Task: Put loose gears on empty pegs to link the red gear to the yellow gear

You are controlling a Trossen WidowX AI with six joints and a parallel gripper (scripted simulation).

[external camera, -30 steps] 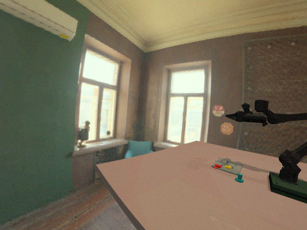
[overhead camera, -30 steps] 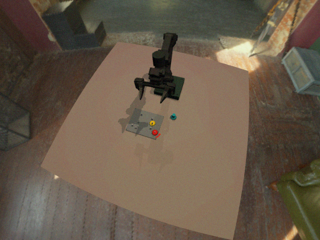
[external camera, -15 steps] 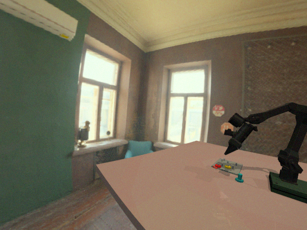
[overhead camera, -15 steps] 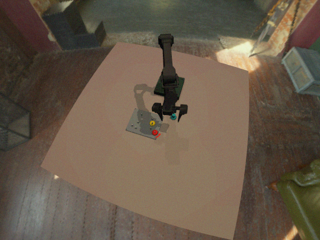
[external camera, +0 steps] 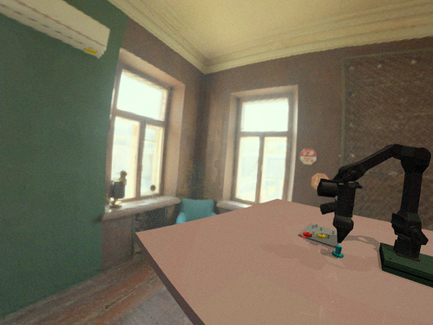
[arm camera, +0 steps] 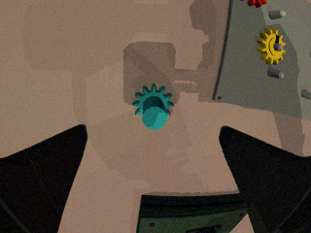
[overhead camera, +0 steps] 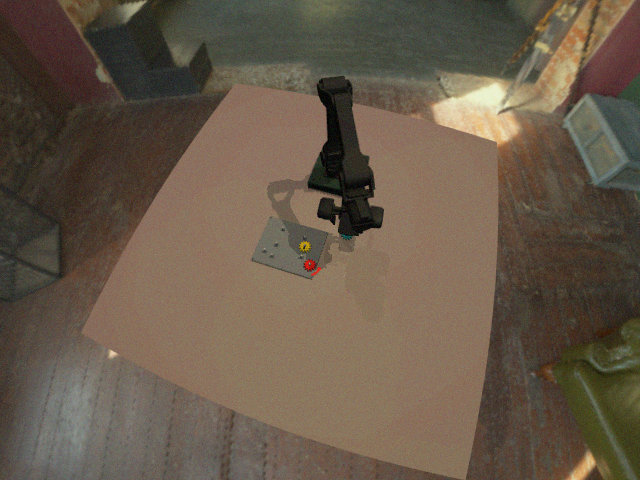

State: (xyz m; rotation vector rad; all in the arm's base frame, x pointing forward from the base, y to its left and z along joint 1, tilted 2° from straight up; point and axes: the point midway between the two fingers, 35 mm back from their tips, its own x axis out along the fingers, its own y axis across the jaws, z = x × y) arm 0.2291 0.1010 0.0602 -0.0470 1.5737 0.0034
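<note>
Right now my gripper tip is 5 cm above the teal gear. The rest, counted from my gripper tip: red gear: 13 cm ahead, 9 cm to the right, 5 cm below; then yellow striped gear: 8 cm ahead, 13 cm to the right, 5 cm below.
</note>
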